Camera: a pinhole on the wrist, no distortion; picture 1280 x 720 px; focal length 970.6 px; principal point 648.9 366.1 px. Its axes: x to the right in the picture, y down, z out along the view. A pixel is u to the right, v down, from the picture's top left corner.
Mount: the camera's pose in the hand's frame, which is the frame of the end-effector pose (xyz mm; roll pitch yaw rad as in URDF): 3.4 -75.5 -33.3 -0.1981 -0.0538 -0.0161
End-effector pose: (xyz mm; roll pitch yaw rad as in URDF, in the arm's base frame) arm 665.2 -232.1 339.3 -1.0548 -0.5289 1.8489
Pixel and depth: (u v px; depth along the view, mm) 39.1 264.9 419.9
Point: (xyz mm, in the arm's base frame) 464.7 -653.1 379.0
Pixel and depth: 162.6 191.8 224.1
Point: 590.4 -442.1 410.1
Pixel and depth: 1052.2 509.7 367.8
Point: 354.5 -257.8 511.6
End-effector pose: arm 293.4 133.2 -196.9 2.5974 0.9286 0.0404
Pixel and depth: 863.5 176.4 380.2
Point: 62.1 2.2 -456.8
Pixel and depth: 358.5 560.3 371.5
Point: 46.1 -99.5 -233.8
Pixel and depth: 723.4 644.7 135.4
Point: 232.2 92.2 -254.0
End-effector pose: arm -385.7 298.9 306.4 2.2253 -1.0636 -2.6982
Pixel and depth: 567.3 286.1 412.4
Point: -680.5 470.4 139.2
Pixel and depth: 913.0 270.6 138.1
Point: -510.7 291.3 280.4
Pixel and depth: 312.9 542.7 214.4
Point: -483.6 401.5 189.9
